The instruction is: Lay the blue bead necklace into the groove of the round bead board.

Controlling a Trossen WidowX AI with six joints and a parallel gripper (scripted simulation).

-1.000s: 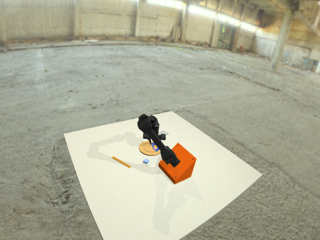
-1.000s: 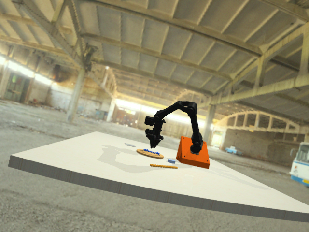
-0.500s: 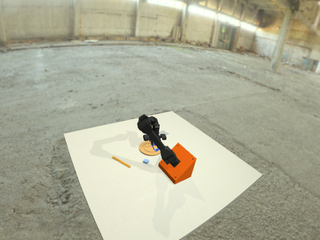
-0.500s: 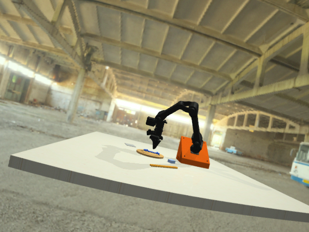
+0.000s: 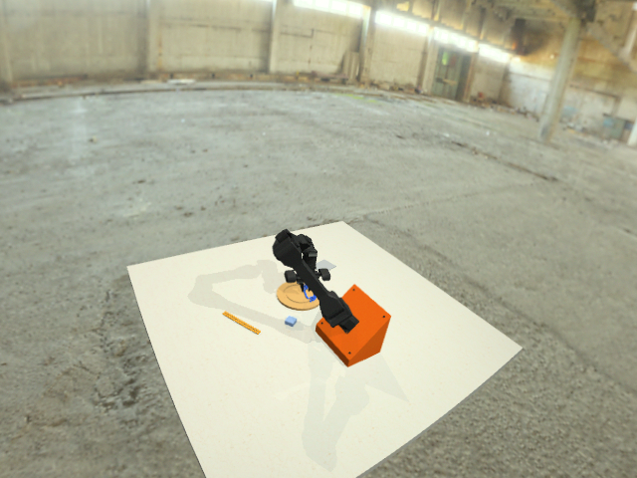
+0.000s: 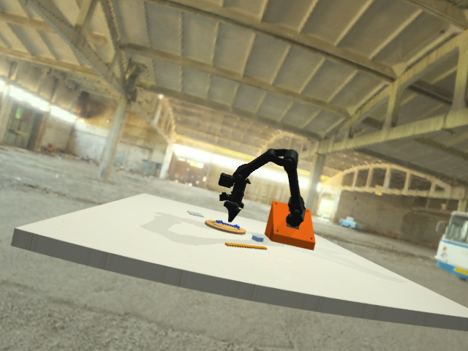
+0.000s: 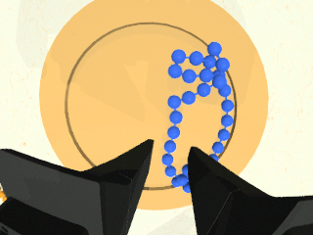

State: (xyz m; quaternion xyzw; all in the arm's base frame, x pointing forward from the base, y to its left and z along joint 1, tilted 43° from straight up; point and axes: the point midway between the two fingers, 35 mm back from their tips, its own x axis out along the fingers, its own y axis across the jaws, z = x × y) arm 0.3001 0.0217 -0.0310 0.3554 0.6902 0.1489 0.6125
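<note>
Now: gripper tip 2 cm to the right of the round tan bead board, 2 cm short of it and 2 cm above it. Round my gripper tip: flat grey tile: 21 cm to the right, 18 cm ahead, 3 cm below; small light-blue block: 14 cm to the left, 12 cm behind, 2 cm below.
</note>
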